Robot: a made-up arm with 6 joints. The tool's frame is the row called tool. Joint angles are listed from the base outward. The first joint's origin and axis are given. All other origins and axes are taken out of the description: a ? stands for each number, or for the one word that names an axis. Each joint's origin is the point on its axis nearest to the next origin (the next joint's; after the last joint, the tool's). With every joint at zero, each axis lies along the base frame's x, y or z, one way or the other. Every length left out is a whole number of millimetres.
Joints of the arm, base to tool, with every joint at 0 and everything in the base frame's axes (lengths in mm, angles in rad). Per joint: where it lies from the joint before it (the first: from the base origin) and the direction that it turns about. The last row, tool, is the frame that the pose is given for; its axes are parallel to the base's.
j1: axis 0 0 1 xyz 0 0 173
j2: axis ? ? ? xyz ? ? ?
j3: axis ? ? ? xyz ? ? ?
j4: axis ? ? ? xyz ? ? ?
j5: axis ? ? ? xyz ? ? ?
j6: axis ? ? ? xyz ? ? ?
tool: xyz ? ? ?
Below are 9 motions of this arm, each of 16 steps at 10 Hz.
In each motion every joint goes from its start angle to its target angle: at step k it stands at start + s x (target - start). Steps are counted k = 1, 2, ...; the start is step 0. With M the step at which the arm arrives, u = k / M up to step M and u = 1 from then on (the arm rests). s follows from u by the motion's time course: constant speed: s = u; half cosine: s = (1 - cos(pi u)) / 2; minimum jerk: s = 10 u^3 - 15 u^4 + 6 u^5.
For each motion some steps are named. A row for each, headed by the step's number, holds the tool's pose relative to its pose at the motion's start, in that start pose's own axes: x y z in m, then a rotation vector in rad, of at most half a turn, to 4 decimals.
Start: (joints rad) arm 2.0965 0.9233 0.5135 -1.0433 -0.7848 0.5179
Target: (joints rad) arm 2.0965 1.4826 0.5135 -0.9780 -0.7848 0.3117
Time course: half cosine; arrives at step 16
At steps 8, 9, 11, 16:
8: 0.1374 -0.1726 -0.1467 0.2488 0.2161 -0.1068
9: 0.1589 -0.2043 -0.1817 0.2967 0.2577 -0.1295
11: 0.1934 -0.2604 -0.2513 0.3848 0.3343 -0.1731
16: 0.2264 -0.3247 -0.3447 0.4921 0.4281 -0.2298

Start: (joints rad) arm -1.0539 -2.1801 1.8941 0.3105 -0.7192 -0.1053
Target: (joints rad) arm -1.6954 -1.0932 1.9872 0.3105 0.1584 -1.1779
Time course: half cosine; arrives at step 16
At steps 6, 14, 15, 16:
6: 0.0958 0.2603 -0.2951 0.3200 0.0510 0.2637
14: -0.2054 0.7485 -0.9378 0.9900 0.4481 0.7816
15: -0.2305 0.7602 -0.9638 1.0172 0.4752 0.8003
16: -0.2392 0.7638 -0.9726 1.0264 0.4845 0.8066

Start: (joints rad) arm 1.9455 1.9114 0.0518 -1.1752 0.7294 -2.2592
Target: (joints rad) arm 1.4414 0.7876 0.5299 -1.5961 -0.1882 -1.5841
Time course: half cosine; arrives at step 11
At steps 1, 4, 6, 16:
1: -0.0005 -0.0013 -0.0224 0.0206 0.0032 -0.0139
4: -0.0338 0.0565 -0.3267 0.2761 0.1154 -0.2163
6: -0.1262 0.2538 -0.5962 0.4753 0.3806 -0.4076
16: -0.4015 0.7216 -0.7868 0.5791 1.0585 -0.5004

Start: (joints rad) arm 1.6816 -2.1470 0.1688 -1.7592 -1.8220 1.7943
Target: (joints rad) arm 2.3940 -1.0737 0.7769 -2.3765 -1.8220 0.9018
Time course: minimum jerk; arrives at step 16
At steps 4, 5, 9, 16:
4: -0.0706 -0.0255 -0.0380 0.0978 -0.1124 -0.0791
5: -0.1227 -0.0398 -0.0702 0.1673 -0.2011 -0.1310
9: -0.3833 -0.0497 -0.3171 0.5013 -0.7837 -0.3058
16: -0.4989 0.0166 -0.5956 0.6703 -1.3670 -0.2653

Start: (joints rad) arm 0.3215 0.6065 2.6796 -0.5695 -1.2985 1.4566
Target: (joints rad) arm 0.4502 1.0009 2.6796 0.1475 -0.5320 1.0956
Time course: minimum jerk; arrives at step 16
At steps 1, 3, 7, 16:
1: 0.0004 0.0005 -0.0005 0.0010 0.0013 -0.0012
3: 0.0082 0.0116 -0.0102 0.0212 0.0288 -0.0263
7: 0.0620 0.0973 -0.0704 0.1191 0.2096 -0.2055
16: 0.1498 0.2769 -0.1364 0.0894 0.4079 -0.5007

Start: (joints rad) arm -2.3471 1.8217 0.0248 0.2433 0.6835 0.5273
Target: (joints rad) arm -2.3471 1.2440 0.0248 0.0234 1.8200 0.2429
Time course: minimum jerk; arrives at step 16
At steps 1, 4, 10, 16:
1: 0.0000 -0.0007 0.0008 0.0008 -0.0030 -0.0024
4: -0.0035 -0.0316 0.0364 0.0368 -0.1407 -0.1085
10: -0.0809 -0.2056 0.2511 0.1904 -1.0530 -0.6746
16: -0.1439 -0.2705 0.3398 0.2034 -1.4882 -0.8777

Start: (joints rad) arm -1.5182 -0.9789 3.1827 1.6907 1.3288 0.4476
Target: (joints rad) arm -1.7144 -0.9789 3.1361 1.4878 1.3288 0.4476
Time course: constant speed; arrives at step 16
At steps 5, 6, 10, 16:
5: 0.0362 -0.0011 0.0090 0.0390 0.0170 -0.1131
6: 0.0435 -0.0015 0.0109 0.0470 0.0203 -0.1356
10: 0.0728 -0.0039 0.0185 0.0798 0.0334 -0.2252
16: 0.1172 -0.0099 0.0307 0.1314 0.0525 -0.3586

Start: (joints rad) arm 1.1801 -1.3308 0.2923 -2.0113 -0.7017 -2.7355
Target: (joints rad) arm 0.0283 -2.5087 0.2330 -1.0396 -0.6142 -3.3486
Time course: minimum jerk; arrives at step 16
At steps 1, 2, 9, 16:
1: 0.0002 -0.0019 0.0013 -0.0036 -0.0014 0.0009
2: 0.0017 -0.0134 0.0098 -0.0264 -0.0104 0.0063
9: -0.0136 -0.2535 0.6475 -0.9952 -0.3786 0.1825
16: -0.2324 -0.1160 1.0883 -1.5427 -0.6314 0.1206

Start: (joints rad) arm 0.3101 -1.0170 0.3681 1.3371 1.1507 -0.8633
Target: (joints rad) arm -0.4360 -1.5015 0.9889 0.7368 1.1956 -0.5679
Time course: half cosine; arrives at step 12
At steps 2, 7, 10, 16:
2: 0.0185 -0.0041 0.0571 -0.0907 -0.0256 -0.0032
7: 0.2621 0.2049 0.4970 -0.7651 -0.3636 0.1691
10: 0.4013 0.4802 0.6389 -1.0050 -0.6297 0.3919
16: 0.4264 0.5520 0.6573 -1.0406 -0.6947 0.4508

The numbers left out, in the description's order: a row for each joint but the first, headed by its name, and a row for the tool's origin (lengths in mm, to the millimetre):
j2: axis 0 1 0, xyz 0 0 0
j3: axis 0 -1 0, xyz 0 0 508
j4: axis -1 0 0, xyz 632 0 0
j5: axis 0 -1 0, xyz 0 -87 0
j6: axis -1 0 0, xyz 0 0 0
tool: xyz 0 0 0

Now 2 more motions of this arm.
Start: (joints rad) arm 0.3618 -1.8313 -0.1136 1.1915 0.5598 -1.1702
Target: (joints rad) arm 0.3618 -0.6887 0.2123 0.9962 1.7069 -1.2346
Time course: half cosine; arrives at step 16
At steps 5, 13, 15, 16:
5: 0.0873 -0.0591 -0.1433 0.1539 0.0237 0.2085
13: 0.1578 -0.1335 -0.7154 0.7369 -0.0909 0.6863
15: 0.1441 -0.1295 -0.7808 0.8018 -0.1211 0.7198
16: 0.1420 -0.1288 -0.7892 0.8101 -0.1252 0.7238

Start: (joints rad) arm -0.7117 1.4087 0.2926 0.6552 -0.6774 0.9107
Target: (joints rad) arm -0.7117 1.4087 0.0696 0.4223 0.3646 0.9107
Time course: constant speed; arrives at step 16
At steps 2, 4, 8, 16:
2: 0.0113 0.0162 0.0011 0.0143 -0.0902 -0.0666
4: 0.0221 0.0328 0.0020 0.0328 -0.1780 -0.1343
8: 0.0422 0.0669 0.0033 0.0816 -0.3455 -0.2736
16: 0.0764 0.1388 0.0037 0.2174 -0.6391 -0.5726

